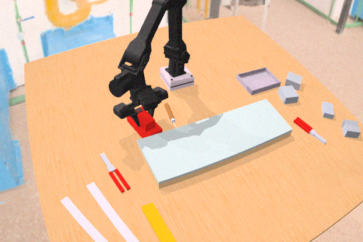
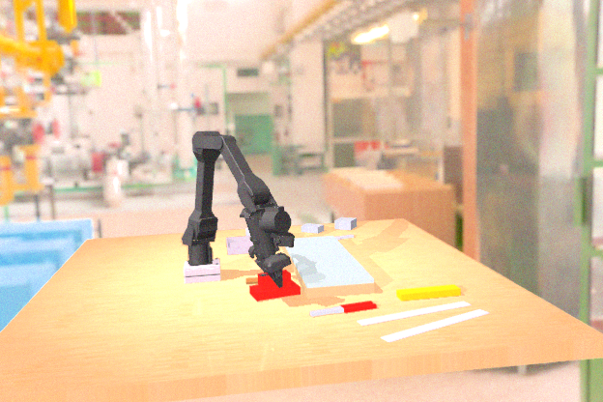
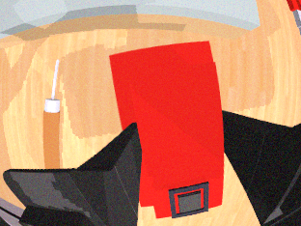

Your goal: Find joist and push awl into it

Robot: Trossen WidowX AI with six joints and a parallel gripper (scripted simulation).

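The awl lies 10 mm ahead of my gripper tip, 100 mm to the left of it and 20 mm below it. From my gripper tip the other things lie so: red stud finder 20 mm behind, 20 mm above; then yellow strip 360 mm ahead, 170 mm to the right, 20 mm below; then lilac tray 20 mm ahead, 540 mm to the left, 10 mm below.
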